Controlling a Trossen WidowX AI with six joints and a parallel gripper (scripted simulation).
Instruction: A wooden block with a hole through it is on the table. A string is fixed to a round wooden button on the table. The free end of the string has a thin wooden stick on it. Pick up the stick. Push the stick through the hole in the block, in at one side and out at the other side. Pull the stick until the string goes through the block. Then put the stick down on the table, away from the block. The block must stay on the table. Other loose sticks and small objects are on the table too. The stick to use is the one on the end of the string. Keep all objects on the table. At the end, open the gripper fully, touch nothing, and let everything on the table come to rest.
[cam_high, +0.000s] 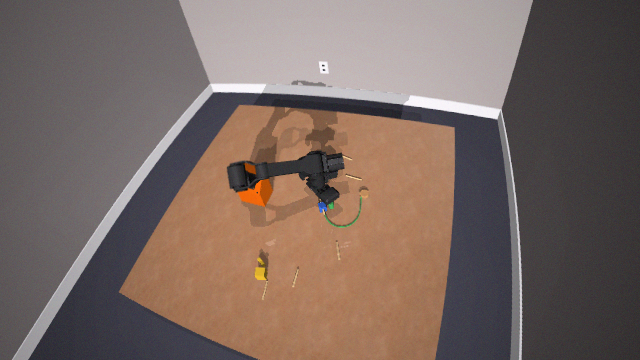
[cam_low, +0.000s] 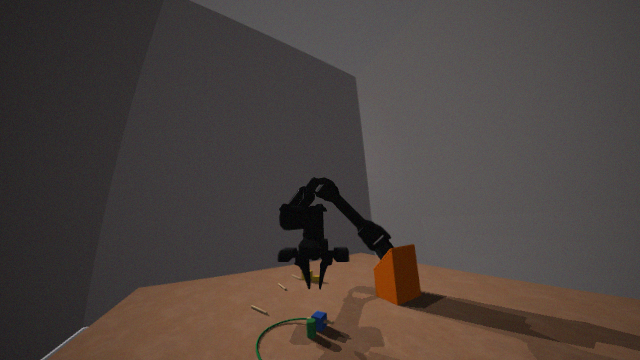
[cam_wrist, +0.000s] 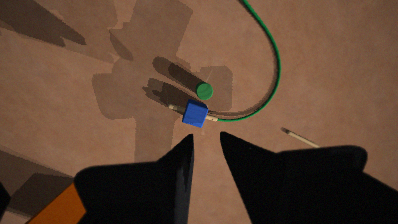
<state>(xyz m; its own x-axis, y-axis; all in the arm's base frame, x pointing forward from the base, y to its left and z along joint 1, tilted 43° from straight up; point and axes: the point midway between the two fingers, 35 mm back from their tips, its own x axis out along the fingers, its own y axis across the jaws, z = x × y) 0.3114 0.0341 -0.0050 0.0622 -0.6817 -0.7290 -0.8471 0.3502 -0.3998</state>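
Right now my gripper tip is 7 cm above the blue block, 1 cm to the right of it and 1 cm past it. From my gripper tip the other things lie so: round wooden button 14 cm ahead, 13 cm to the left, 8 cm below; then green cylinder 7 cm below, 3 cm to the left, 2 cm ahead; then thin stick 8 cm below.
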